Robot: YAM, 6 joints.
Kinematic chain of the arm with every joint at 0, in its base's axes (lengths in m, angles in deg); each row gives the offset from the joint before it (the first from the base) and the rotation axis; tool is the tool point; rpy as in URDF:
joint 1: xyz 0 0 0.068 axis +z
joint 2: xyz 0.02 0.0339 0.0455 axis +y
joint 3: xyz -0.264 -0.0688 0 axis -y
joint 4: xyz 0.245 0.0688 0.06 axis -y
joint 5: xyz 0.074 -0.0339 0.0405 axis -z
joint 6: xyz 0.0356 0 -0.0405 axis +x
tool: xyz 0 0 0 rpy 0 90 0
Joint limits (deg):
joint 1: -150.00..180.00
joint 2: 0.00..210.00
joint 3: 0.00..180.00
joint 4: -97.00..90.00
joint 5: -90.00..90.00
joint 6: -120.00..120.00
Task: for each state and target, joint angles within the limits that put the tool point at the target. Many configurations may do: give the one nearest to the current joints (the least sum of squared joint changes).
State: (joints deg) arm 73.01 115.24 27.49 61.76 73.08 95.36
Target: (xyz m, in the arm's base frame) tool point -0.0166 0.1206 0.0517
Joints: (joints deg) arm 114.84 103.81 0.00 40.83 90.00 95.36
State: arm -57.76 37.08 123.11 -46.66 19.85 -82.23
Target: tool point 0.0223 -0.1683 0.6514
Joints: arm -78.14 79.84 132.96 -27.69 20.99 -82.23
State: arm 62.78 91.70 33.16 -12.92 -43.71 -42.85
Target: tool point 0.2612 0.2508 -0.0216
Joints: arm 40.45 136.04 61.71 -0.11 -36.99 -42.85
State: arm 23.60 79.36 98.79 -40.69 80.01 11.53
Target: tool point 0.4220 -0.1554 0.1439
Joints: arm -15.81 129.24 93.02 -33.78 75.87 11.53
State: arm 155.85 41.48 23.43 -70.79 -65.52 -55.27
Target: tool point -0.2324 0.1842 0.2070
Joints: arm 135.62 92.91 60.34 -43.05 -60.15 -55.27
